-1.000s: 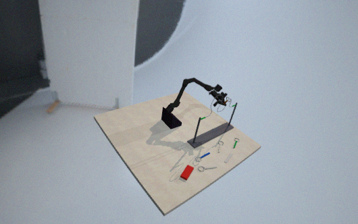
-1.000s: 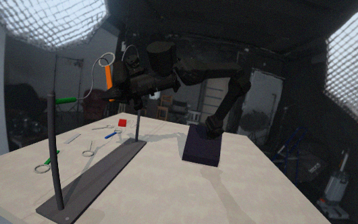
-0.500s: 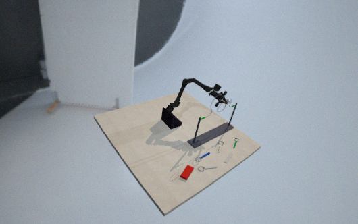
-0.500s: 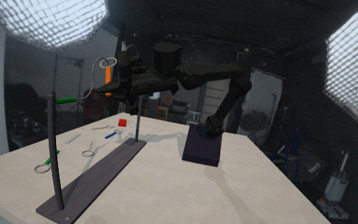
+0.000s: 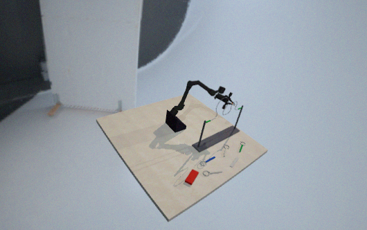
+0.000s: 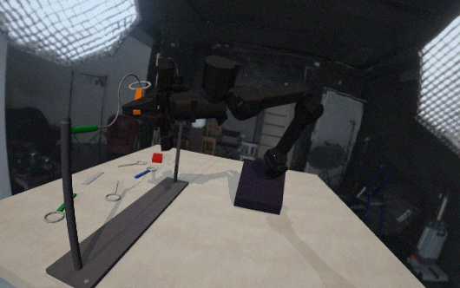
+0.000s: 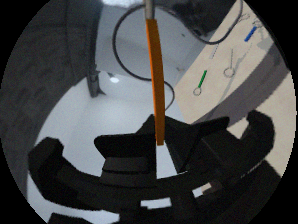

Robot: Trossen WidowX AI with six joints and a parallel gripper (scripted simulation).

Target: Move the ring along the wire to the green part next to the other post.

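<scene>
Right now the orange-handled ring is 1 cm ahead of my gripper tip, 8 cm to the right of it and 4 cm above it. From my gripper tip the other things lie so: grey bar 36 cm ahead, 31 cm to the right, 34 cm below; then green-handled ring 26 cm ahead, 6 cm to the right, 33 cm below; then blue-handled ring 20 cm ahead, 53 cm to the right, 33 cm below.
</scene>
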